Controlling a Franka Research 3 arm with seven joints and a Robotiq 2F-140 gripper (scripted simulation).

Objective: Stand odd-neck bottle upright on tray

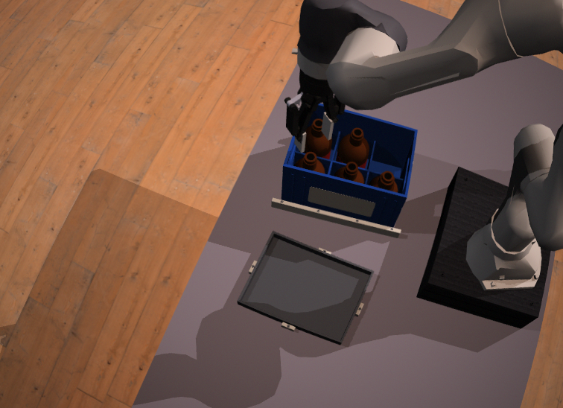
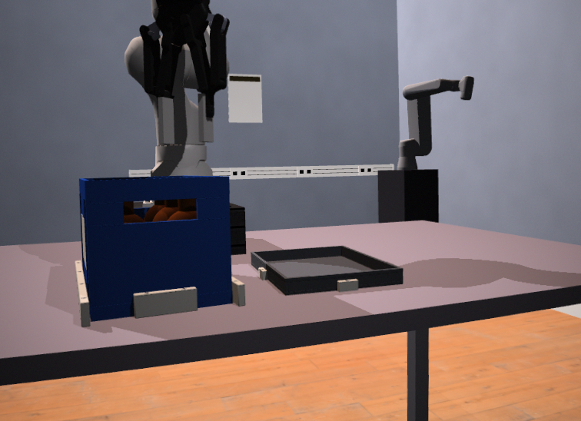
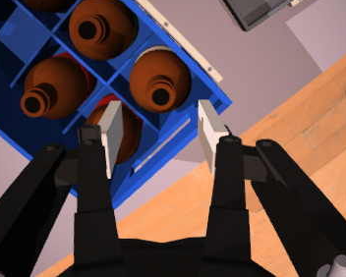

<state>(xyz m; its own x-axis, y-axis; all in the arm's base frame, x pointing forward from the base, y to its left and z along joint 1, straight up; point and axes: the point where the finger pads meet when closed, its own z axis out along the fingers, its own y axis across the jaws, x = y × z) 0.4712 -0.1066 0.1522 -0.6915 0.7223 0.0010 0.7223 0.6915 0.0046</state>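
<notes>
My gripper is now 170 mm above the crate, 90 mm past it and 40 mm to the left of it. From my hand the other things lie so: bottle (170 mm below, 170 mm behind); dark tray (240 mm to the left, 240 mm below, 60 mm behind).
</notes>
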